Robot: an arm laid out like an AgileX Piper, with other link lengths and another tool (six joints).
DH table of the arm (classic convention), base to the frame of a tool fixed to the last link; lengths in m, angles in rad. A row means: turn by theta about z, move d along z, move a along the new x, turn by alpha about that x. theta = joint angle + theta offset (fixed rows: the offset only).
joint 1: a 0  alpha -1.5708  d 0.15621  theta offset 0
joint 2: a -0.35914  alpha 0  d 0  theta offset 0.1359
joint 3: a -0.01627  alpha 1.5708  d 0  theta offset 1.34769
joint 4: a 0  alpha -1.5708  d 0.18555  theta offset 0
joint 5: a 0  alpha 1.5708  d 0  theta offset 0
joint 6: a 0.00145  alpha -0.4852  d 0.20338  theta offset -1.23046
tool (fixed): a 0  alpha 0  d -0.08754  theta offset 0
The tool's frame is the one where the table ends.
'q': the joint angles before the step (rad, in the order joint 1, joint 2, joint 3, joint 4, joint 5, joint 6). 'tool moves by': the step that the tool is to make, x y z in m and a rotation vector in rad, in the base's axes. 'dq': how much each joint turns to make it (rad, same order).
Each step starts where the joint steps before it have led.
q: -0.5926, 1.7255, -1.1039, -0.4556, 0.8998, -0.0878
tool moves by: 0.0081, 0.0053, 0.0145, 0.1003, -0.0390, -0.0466
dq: 0.0001, 0.0000, -0.1161, 0.1551, 0.1273, -0.0702
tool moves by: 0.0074, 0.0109, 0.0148, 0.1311, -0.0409, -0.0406
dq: 0.0000, 0.0000, -0.1150, 0.1592, 0.1484, -0.0470
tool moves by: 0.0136, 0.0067, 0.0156, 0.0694, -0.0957, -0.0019
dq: -0.0001, 0.0002, -0.0820, 0.1197, 0.0387, -0.0326
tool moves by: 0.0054, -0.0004, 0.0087, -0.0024, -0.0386, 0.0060
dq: 0.0001, -0.0002, -0.0367, 0.0216, 0.0035, -0.0105
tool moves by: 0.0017, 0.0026, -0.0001, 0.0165, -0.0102, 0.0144
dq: -0.0002, 0.0000, -0.0001, 0.0230, 0.0010, -0.0190
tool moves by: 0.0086, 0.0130, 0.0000, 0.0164, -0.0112, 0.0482
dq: 0.0358, 0.0002, -0.0002, 0.0231, 0.0001, -0.0169
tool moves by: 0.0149, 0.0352, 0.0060, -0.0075, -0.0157, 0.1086
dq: 0.1092, -0.0176, 0.0006, 0.0009, -0.0004, 0.0005
